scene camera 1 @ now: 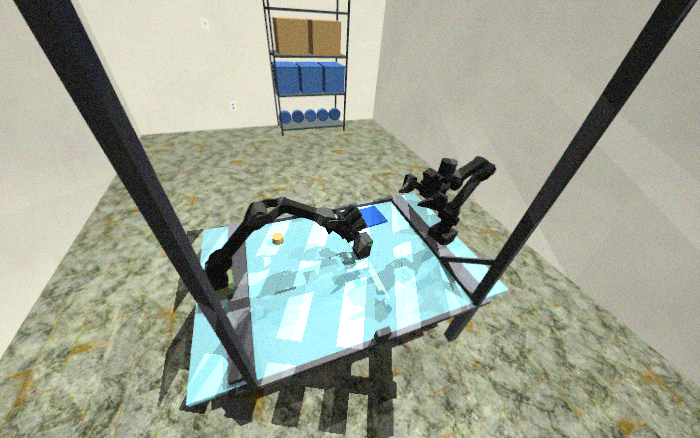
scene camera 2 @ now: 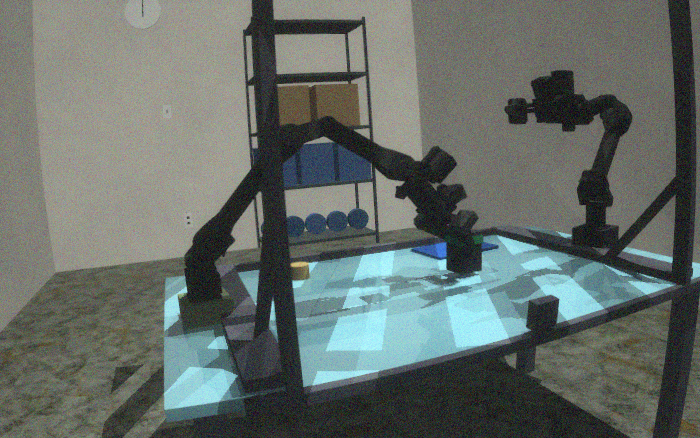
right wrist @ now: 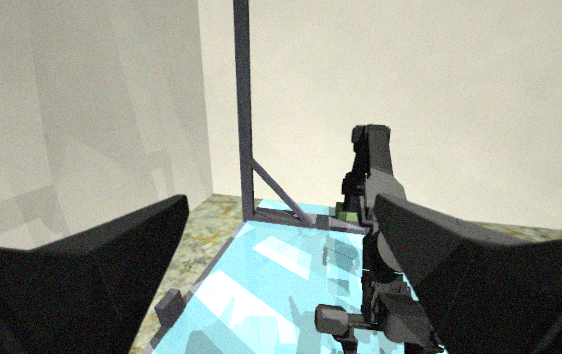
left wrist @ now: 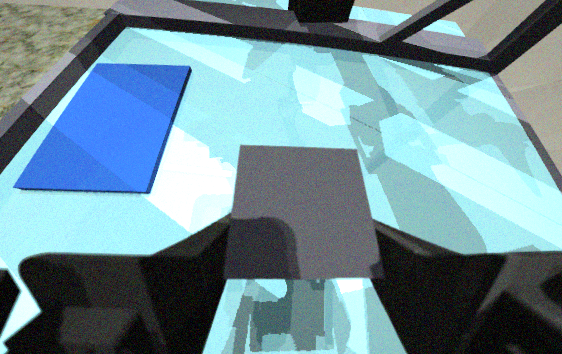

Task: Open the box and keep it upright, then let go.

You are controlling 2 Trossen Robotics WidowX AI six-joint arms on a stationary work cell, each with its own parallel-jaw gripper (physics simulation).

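Seen in the pictures: left gripper, fingertip midpoint: (scene camera 2: 464, 244) (left wrist: 294, 215); right gripper, fingertip midpoint: (scene camera 1: 408, 197) (scene camera 2: 521, 107) (right wrist: 283, 203); left arm's base at its link origin: (scene camera 1: 218, 282) (scene camera 2: 203, 296) (right wrist: 350, 208); right arm's base at its link origin: (scene camera 1: 443, 229) (scene camera 2: 595, 226).
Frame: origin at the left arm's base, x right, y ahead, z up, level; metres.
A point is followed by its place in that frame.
Note:
A small dark box (scene camera 1: 362, 248) (scene camera 2: 463, 259) @(z 0.001, x 0.082, y 0.575 m) stands upright on the pale blue table (scene camera 1: 320, 320) @(z -0.046, x 0.279, y 0.309 m) (scene camera 2: 407, 356) @(z -0.045, x 0.370, y 0.244 m). Green shows near its top in both scene views. The left wrist view shows its flat grey top face (left wrist: 305, 185) @(z 0.060, x 0.053, y 0.610 m). My left gripper (scene camera 1: 362, 238) @(z 0.028, x 0.051, y 0.600 m) (scene camera 2: 464, 236) @(z 0.028, x 0.051, y 0.600 m) (left wrist: 294, 215) @(z 0.028, x 0.051, y 0.600 m) is shut on the box, with one finger on each side near its top. The fingers partly hide the box, and I cannot tell whether the lid is raised. My right gripper (scene camera 1: 417, 193) @(z 0.340, x 0.177, y 0.682 m) (scene camera 2: 516, 111) @(z 0.340, x 0.177, y 0.682 m) (right wrist: 283, 203) @(z 0.340, x 0.177, y 0.682 m) is open and empty, high above the table and well away from the box.
A blue flat panel (scene camera 1: 373, 216) @(z -0.037, x -0.162, y 0.790 m) (scene camera 2: 436, 251) @(z -0.038, x -0.166, y 0.669 m) (left wrist: 115, 130) @(z -0.038, x -0.165, y 0.715 m) lies behind the box. A yellow cylinder (scene camera 1: 277, 238) @(z -0.010, x -0.164, y 0.265 m) (scene camera 2: 300, 270) @(z -0.020, x -0.156, y 0.264 m) stands near the left arm's base. A dark block (scene camera 1: 382, 333) @(z 0.010, x 0.434, y 0.472 m) (scene camera 2: 543, 312) @(z -0.007, x 0.439, y 0.470 m) (right wrist: 170, 306) @(z 0.002, x 0.419, y 0.490 m) is on the table's front edge. Frame posts stand at the table's sides.

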